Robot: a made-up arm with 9 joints.
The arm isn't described. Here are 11 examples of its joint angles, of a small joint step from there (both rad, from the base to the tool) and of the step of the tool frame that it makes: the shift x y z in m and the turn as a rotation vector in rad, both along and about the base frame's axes.
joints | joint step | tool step
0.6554 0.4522 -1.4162 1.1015 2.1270 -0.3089 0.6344 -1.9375 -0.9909 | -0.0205 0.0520 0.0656 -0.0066 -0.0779 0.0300 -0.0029 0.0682 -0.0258 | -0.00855 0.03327 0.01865 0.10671 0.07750 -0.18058
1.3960 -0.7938 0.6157 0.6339 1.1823 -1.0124 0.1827 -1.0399 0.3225 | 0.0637 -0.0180 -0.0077 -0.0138 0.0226 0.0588 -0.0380 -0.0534 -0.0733 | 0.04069 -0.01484 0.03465 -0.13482 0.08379 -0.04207
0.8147 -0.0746 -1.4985 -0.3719 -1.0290 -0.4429 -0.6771 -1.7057 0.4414 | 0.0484 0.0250 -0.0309 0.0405 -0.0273 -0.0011 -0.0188 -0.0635 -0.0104 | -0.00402 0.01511 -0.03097 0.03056 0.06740 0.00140
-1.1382 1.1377 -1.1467 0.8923 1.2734 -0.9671 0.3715 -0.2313 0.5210 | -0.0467 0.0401 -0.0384 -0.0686 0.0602 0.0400 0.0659 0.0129 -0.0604 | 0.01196 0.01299 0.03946 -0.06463 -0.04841 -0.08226
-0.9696 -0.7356 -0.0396 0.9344 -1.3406 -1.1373 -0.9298 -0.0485 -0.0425 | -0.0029 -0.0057 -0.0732 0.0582 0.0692 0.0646 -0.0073 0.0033 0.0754 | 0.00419 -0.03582 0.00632 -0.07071 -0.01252 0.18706
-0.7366 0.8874 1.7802 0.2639 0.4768 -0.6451 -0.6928 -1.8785 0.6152 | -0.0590 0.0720 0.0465 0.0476 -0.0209 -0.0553 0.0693 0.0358 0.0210 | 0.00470 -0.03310 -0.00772 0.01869 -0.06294 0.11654
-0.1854 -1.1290 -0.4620 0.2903 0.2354 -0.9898 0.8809 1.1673 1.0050 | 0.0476 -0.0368 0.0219 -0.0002 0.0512 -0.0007 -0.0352 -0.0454 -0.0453 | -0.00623 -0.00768 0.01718 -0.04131 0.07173 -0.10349
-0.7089 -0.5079 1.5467 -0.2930 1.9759 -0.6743 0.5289 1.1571 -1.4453 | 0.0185 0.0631 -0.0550 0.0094 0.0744 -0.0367 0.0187 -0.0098 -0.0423 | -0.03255 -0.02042 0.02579 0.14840 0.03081 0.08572
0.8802 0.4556 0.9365 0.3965 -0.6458 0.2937 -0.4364 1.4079 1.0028 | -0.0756 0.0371 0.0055 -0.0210 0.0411 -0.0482 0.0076 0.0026 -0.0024 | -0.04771 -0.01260 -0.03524 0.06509 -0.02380 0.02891
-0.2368 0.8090 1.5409 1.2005 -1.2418 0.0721 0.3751 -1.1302 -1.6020 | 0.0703 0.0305 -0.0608 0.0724 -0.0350 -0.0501 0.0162 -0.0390 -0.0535 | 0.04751 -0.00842 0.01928 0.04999 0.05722 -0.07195
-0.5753 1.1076 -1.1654 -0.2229 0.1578 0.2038 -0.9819 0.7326 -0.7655 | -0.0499 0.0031 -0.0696 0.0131 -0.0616 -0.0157 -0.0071 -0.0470 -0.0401 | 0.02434 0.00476 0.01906 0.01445 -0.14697 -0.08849
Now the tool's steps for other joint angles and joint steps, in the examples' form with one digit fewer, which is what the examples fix.
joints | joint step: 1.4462 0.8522 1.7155 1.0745 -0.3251 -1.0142 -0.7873 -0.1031 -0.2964 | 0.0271 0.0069 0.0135 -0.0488 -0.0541 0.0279 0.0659 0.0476 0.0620
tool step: 0.0141 -0.0200 -0.0009 0.0600 0.0743 0.0710
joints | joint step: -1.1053 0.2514 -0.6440 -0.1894 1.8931 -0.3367 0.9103 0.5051 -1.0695 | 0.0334 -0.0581 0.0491 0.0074 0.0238 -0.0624 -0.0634 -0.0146 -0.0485
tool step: -0.0413 -0.0344 -0.0551 -0.0173 0.1150 -0.0230
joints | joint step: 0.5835 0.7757 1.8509 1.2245 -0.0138 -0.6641 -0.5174 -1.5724 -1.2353 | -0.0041 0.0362 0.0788 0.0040 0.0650 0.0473 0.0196 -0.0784 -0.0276
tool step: 0.0217 -0.0255 -0.0087 0.0554 0.0962 -0.1779
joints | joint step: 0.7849 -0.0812 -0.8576 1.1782 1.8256 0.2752 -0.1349 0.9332 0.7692 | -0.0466 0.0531 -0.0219 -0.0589 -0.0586 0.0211 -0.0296 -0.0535 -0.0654
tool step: 0.0547 0.0040 -0.0392 0.0352 -0.1091 -0.0497
